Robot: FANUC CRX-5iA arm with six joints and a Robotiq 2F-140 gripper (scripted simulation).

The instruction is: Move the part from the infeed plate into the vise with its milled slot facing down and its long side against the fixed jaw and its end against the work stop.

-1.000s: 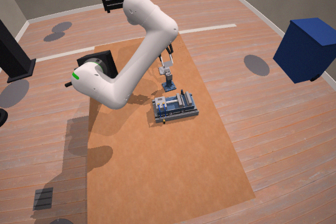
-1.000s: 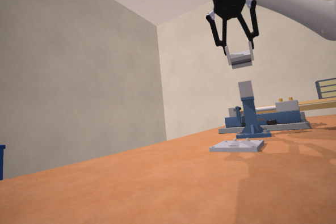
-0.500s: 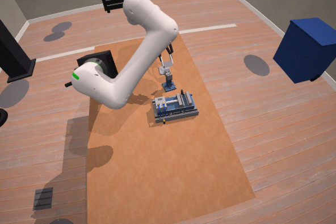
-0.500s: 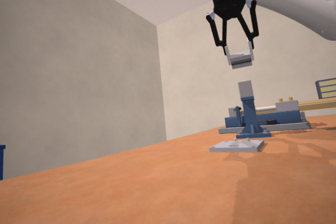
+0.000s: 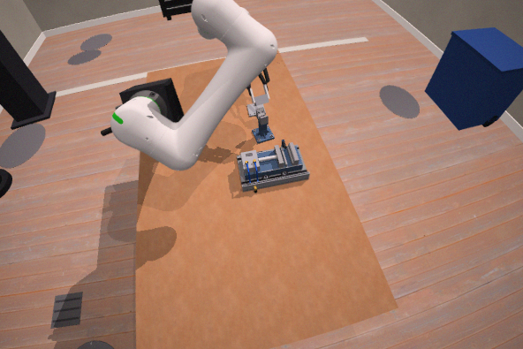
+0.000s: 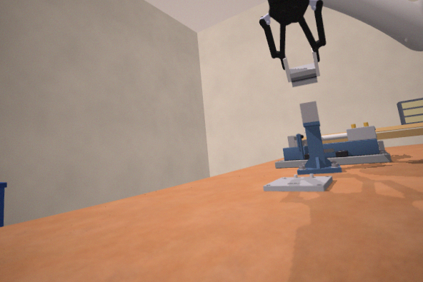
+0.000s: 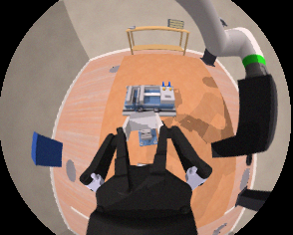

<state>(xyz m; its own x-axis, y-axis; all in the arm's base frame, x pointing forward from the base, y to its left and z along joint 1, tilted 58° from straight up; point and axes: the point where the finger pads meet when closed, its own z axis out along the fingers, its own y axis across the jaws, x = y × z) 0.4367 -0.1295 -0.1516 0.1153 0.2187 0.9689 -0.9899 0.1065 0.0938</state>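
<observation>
My hand is 10 mm to the left of the part and 20 mm above it. From my hand the other things lie so: air cylinder (120 mm behind, 210 mm to the right, 180 mm below); then vise base (30 mm behind, 220 mm to the right, 210 mm below).
</observation>
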